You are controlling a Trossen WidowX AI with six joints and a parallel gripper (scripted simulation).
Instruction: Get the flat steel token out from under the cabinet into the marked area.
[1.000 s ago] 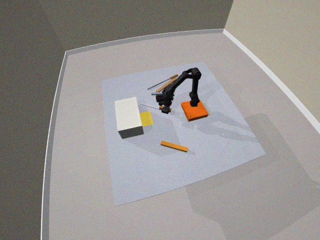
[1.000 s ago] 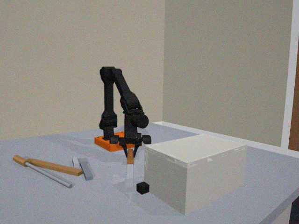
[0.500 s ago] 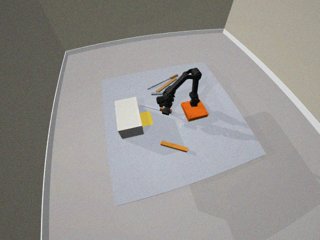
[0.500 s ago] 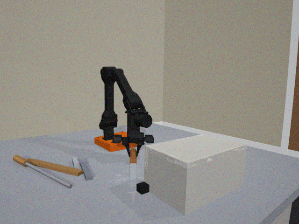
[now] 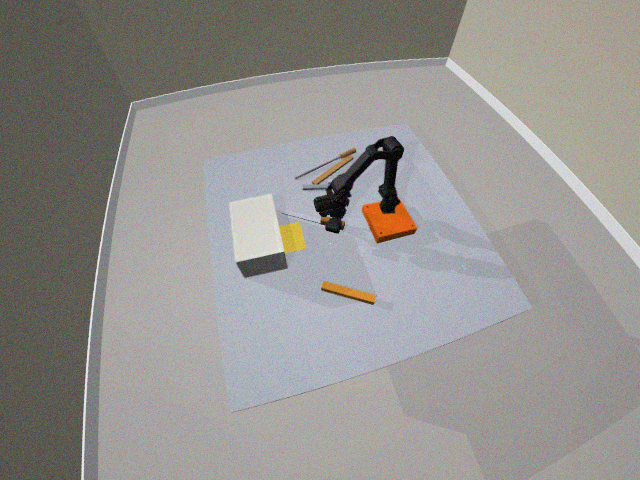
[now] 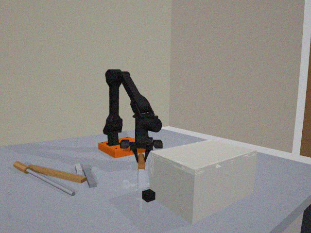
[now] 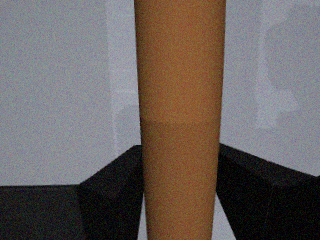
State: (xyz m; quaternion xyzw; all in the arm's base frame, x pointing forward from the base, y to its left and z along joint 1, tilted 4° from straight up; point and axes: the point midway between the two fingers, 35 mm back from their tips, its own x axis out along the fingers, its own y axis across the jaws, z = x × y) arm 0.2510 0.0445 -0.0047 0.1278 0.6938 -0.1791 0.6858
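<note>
The orange flat bar lies 10 mm ahead of my gripper tip and 340 mm to the left of it. The rest, counted from my gripper tip: small grey token: 310 mm ahead, 80 mm to the left, 10 mm below; wooden stick: 40 mm behind, 360 mm to the right.
</note>
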